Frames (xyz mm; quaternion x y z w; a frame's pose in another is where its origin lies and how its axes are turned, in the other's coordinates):
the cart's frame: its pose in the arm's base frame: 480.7 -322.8 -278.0 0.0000 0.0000 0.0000 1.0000
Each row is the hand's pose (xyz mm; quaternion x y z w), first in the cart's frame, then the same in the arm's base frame.
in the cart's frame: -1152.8 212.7 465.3 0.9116 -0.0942 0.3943 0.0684
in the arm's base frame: -672.1 -110.1 187.3 0.9116 -0.0942 0.3943 0.0684
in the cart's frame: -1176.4 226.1 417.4 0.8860 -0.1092 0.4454 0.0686
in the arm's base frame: -695.7 -96.7 139.4 0.8860 -0.1092 0.4454 0.0686
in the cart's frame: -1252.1 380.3 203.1 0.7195 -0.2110 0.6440 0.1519
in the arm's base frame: -771.4 57.5 -74.9 0.7195 -0.2110 0.6440 0.1519
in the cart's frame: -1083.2 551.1 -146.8 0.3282 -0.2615 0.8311 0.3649
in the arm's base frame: -602.5 228.3 -424.8 0.3282 -0.2615 0.8311 0.3649
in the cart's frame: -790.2 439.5 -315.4 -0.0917 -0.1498 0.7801 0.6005
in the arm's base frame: -309.5 116.7 -593.4 -0.0917 -0.1498 0.7801 0.6005
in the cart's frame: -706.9 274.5 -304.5 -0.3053 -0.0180 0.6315 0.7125
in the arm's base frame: -226.2 -48.3 -582.5 -0.3053 -0.0180 0.6315 0.7125
